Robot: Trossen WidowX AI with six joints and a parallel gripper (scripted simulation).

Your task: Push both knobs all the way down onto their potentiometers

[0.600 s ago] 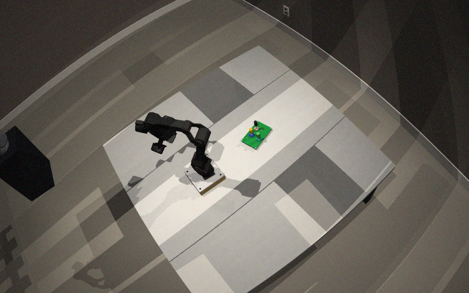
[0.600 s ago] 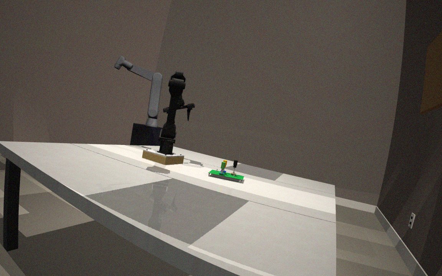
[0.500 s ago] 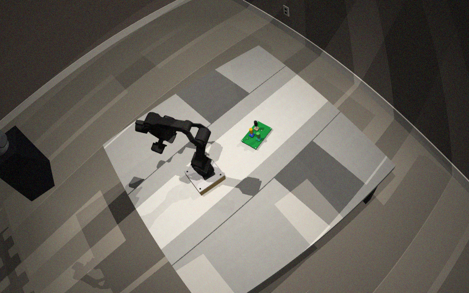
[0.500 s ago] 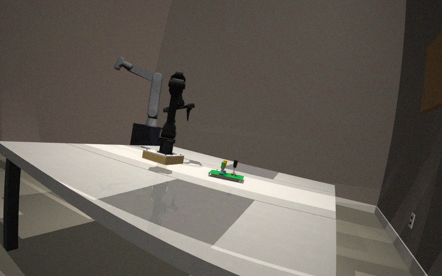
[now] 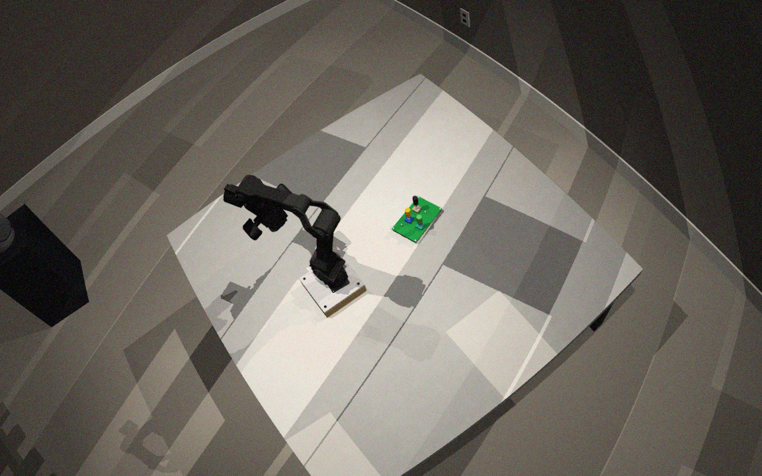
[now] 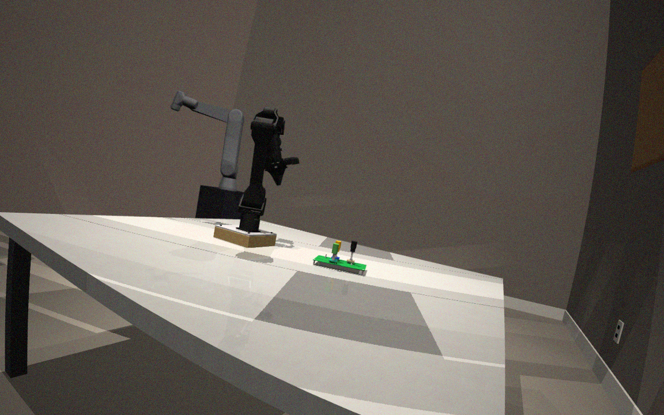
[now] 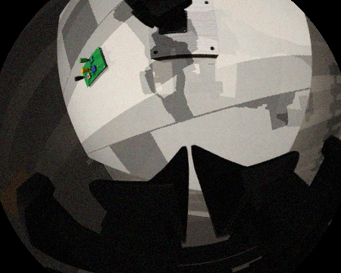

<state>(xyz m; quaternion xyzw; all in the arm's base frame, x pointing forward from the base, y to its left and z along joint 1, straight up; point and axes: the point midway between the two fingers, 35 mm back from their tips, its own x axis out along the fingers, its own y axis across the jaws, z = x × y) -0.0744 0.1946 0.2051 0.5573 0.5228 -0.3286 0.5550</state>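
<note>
Now: the orange knob 39 cm ahead of my gripper tip, 13 cm to the right of it and 16 cm below it. Round my gripper tip: black knob: 43 cm ahead, 11 cm to the right, 15 cm below.
</note>
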